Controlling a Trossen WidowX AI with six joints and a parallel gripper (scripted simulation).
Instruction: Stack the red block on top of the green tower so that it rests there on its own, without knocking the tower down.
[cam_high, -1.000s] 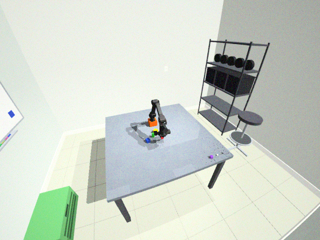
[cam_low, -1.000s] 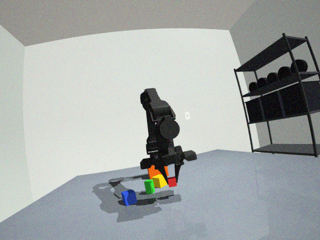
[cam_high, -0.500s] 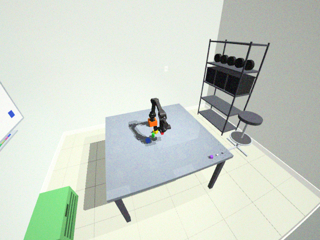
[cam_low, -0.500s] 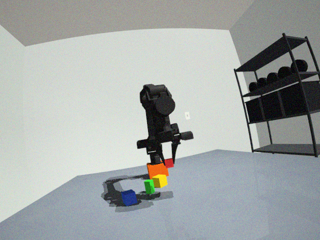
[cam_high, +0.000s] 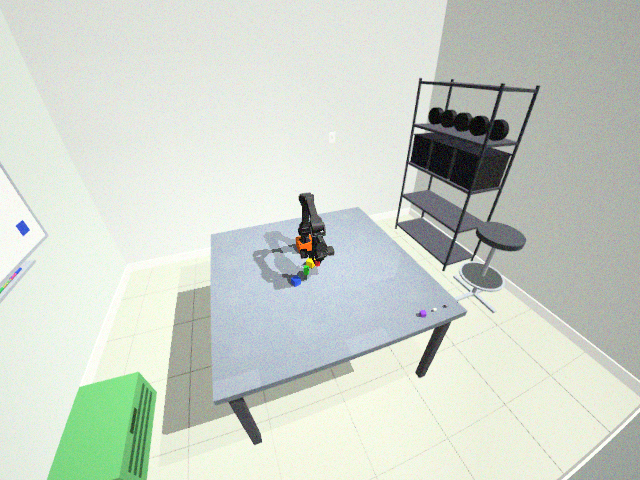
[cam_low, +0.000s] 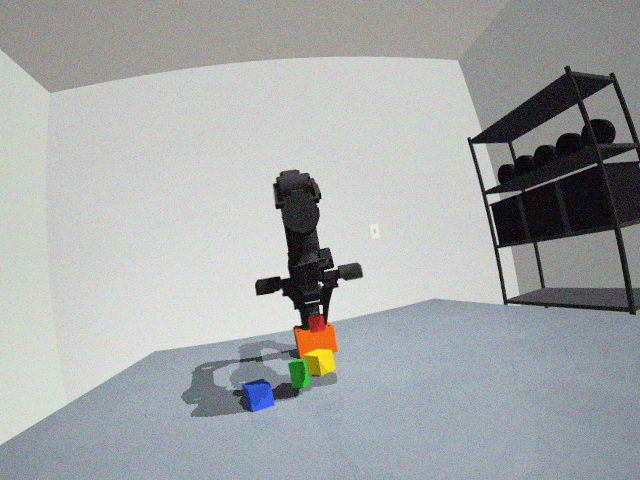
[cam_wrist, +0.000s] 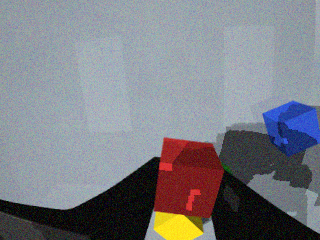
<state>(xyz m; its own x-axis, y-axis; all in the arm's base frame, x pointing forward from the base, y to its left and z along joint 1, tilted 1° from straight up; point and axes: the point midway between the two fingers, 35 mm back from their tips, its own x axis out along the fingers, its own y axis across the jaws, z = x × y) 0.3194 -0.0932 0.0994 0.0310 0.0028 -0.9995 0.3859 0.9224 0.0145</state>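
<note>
Right now the yellow block is 140 mm behind my gripper tip, 110 mm below it and 40 mm to the left of it. Also, from my gripper tip: blue block (120 mm to the right, 110 mm below, 50 mm behind); red block (10 mm above).
</note>
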